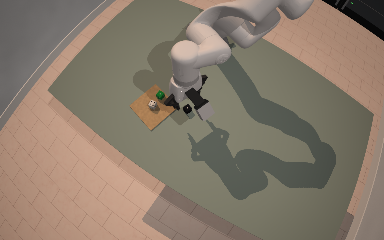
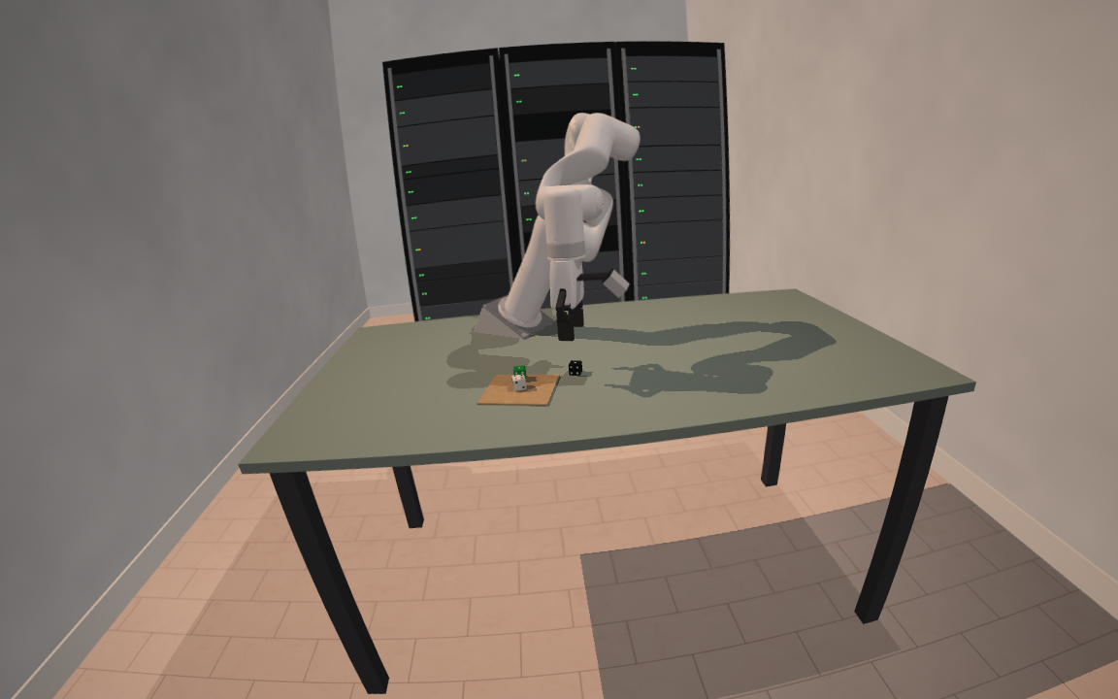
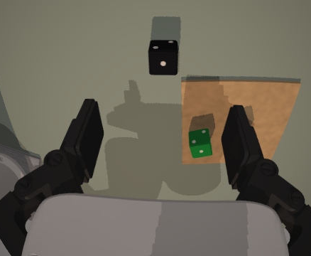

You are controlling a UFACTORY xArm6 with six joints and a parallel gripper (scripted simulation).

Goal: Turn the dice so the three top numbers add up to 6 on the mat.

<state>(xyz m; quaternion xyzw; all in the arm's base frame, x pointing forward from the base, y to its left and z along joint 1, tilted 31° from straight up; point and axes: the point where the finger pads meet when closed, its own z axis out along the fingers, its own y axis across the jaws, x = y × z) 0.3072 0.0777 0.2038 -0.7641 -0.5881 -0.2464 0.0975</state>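
Now: hand 9 cm above the black die. Round my hand: white die 11 cm to the right, 9 cm below, 7 cm ahead; brown mat 11 cm to the right, 10 cm below, 7 cm ahead; green die 11 cm to the right, 9 cm below, 3 cm ahead.
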